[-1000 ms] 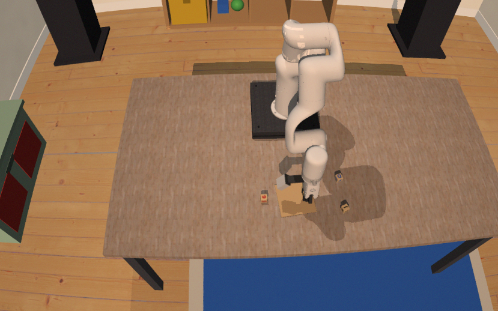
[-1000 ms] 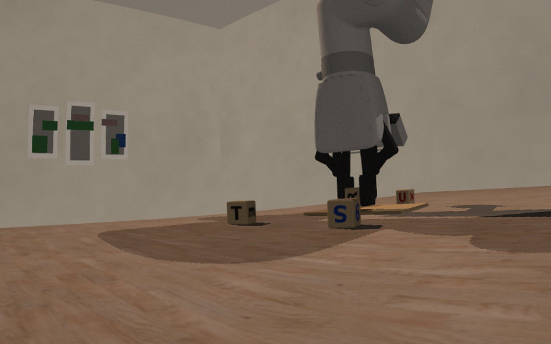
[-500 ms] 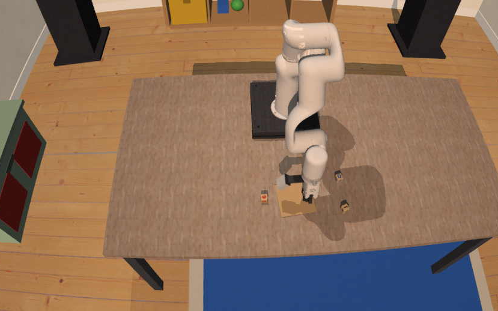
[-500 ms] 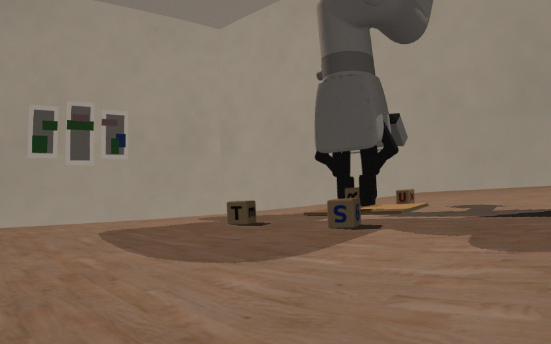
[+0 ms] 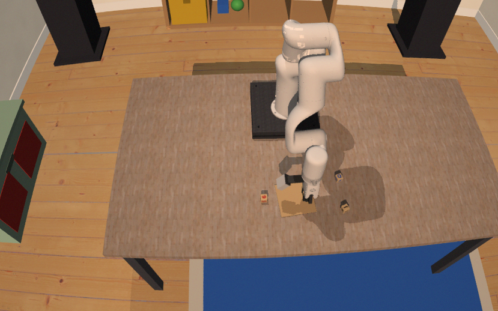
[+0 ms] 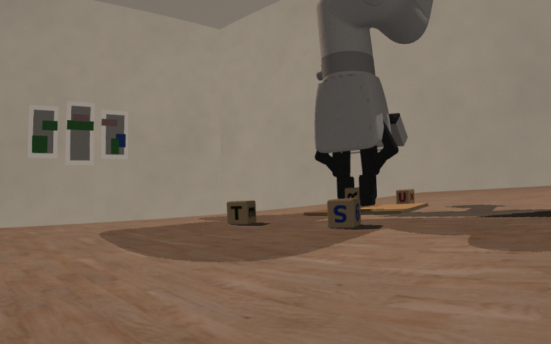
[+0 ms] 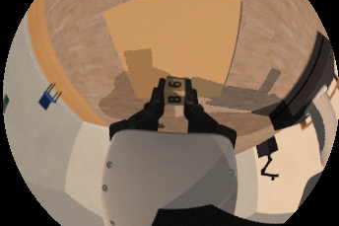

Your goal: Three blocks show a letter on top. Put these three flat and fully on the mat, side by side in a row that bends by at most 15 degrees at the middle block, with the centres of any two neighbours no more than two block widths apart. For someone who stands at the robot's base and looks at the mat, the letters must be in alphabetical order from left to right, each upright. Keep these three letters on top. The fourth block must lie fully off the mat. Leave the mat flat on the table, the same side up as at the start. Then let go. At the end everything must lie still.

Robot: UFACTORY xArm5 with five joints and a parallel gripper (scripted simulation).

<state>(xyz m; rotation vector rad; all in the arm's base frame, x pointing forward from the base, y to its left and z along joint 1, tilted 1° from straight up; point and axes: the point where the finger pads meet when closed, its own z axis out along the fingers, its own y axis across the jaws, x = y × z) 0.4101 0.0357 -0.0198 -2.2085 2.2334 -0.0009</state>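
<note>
Right now my hand is 4 cm to the left of the tan mat and 3 cm above it. The rest, counted from my hand: letter block (16 cm to the right, 2 cm below).
</note>
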